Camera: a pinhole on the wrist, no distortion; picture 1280 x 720 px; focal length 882.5 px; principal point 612.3 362.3 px. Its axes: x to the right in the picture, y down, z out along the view. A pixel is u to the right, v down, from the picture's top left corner.
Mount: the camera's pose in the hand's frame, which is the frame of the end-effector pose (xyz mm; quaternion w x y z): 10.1 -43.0 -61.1 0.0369 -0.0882 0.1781 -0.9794
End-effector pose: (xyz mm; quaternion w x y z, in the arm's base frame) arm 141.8 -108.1 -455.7 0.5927 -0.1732 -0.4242 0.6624
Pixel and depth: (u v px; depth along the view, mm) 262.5 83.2 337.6
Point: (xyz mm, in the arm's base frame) -72.0 -19.6 -212.0
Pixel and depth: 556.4 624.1 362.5
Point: 117.2 -109.7 -89.8
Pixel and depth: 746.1 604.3 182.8
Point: 167.7 -133.6 -276.9
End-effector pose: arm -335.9 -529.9 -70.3 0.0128 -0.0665 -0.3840 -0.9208
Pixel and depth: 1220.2 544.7 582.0
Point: -41.7 93.6 -40.1
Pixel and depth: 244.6 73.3 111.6
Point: -408.0 -464.6 -57.3
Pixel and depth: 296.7 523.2 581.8
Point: -638.1 -9.3 28.6
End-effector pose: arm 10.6 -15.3 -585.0 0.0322 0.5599 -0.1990 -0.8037
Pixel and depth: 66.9 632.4 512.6
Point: -367.5 260.2 -988.7
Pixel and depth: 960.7 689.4 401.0
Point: -164.2 390.3 -564.5
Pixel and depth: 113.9 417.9 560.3
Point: -465.1 194.7 -931.7
